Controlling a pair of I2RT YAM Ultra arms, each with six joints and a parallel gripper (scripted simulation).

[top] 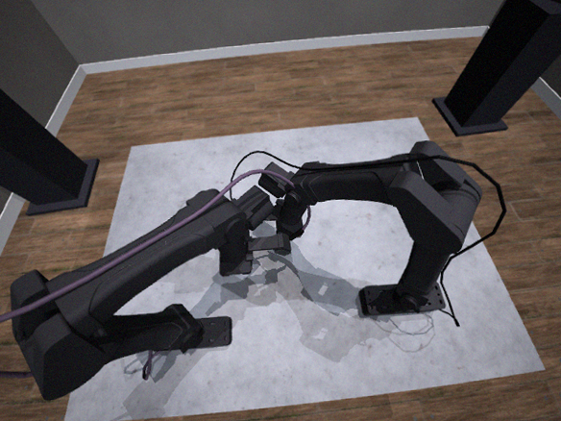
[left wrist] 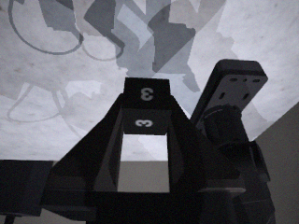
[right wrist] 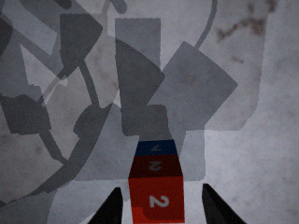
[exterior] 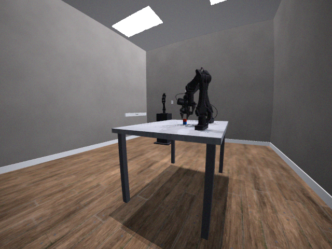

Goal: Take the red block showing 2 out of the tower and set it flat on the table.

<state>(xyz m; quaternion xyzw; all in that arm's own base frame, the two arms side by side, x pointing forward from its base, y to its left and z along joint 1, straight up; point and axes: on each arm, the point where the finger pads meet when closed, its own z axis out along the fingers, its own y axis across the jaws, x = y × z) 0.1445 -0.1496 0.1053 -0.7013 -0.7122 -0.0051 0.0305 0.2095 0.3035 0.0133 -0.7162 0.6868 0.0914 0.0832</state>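
My right gripper is now 20 mm above the red block showing 2. Round my right hand: black block showing 3 (120 mm to the left, 100 mm behind, 70 mm above); then blue block showing 7 (40 mm below).
The black block showing 3 is right at my left hand. From my left hand the other things lie so: red block showing 2 (12 cm to the right, 10 cm ahead, 8 cm below); then blue block showing 7 (12 cm to the right, 11 cm below, 10 cm ahead).
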